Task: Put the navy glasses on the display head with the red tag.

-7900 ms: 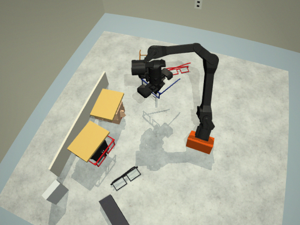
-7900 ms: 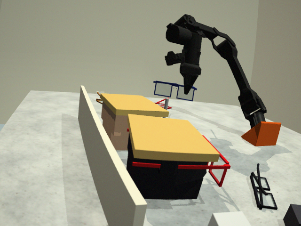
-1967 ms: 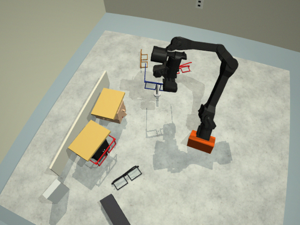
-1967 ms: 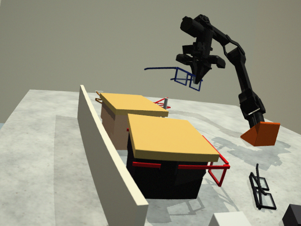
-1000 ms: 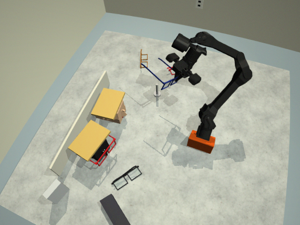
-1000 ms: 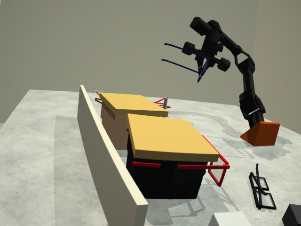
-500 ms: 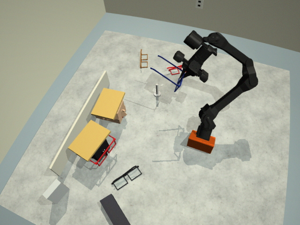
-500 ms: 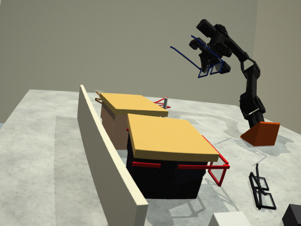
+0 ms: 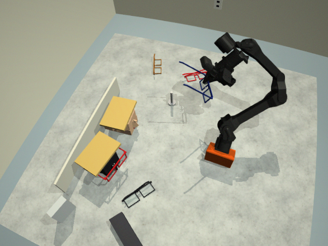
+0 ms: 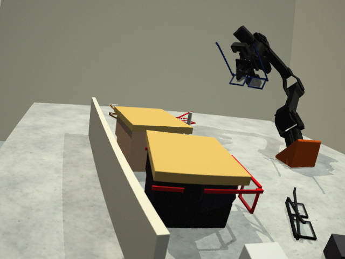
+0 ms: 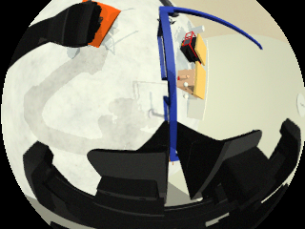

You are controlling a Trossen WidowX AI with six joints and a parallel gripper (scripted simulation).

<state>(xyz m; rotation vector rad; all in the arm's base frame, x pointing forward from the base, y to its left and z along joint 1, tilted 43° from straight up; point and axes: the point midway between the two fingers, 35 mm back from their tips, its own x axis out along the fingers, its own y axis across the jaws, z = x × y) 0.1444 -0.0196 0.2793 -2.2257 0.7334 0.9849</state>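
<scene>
Right now the tan head is 30 cm ahead of my gripper tip, 21 cm to the left of it and 15 cm below it. The rest, counted from my gripper tip: black head: 29 cm ahead, 43 cm to the left, 15 cm below; then cream board: 43 cm ahead, 33 cm to the left, 15 cm below; then grey post: 15 cm ahead, 18 cm below.
</scene>
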